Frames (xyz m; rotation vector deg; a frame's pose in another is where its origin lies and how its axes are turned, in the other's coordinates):
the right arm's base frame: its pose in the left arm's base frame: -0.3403 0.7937 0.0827 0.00 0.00 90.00
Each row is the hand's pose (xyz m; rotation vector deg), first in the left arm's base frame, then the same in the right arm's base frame.
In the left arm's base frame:
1: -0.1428 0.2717 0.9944 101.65 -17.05 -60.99
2: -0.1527 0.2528 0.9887 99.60 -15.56 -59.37
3: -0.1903 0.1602 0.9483 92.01 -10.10 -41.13
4: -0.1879 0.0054 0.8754 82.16 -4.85 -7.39
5: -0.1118 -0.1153 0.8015 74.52 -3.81 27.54
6: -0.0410 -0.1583 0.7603 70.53 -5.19 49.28
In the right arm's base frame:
1: -0.5220 -0.1975 0.9117 75.70 -106.21 -116.73
2: -0.5409 -0.1876 0.9060 74.95 -102.70 -116.89
3: -0.6335 -0.1500 0.8656 69.83 -87.05 -105.88
4: -0.7883 -0.1524 0.7927 60.80 -68.43 -79.75
5: -0.9090 -0.2285 0.7188 51.32 -56.85 -49.38
6: -0.9520 -0.2993 0.6776 45.13 -52.30 -29.59

